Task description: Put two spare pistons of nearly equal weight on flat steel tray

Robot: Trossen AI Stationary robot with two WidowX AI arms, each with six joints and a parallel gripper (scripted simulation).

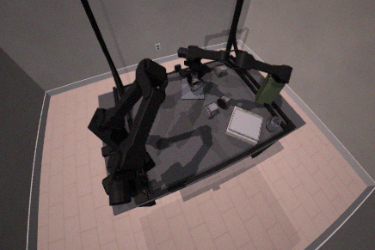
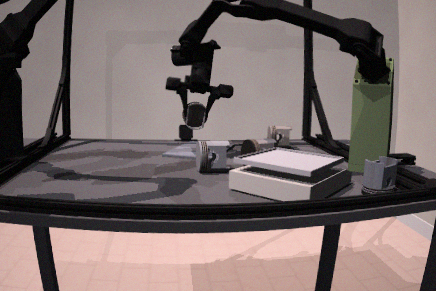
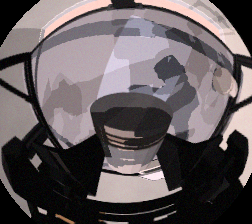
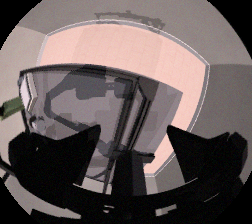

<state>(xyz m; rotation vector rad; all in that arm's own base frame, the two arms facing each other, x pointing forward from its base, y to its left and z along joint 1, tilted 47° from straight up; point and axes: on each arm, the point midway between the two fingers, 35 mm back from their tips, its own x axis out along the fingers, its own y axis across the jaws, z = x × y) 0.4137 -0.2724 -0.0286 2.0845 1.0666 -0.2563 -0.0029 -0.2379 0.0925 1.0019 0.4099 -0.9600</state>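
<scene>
Right now the flat grey steel tray is 130 mm below my left hand, 60 mm behind it and 10 mm to the left of it. Round my left hand: piston 250 mm to the left, 100 mm below, 100 mm behind; then white scale pan 350 mm ahead, 190 mm to the left, 80 mm below.
</scene>
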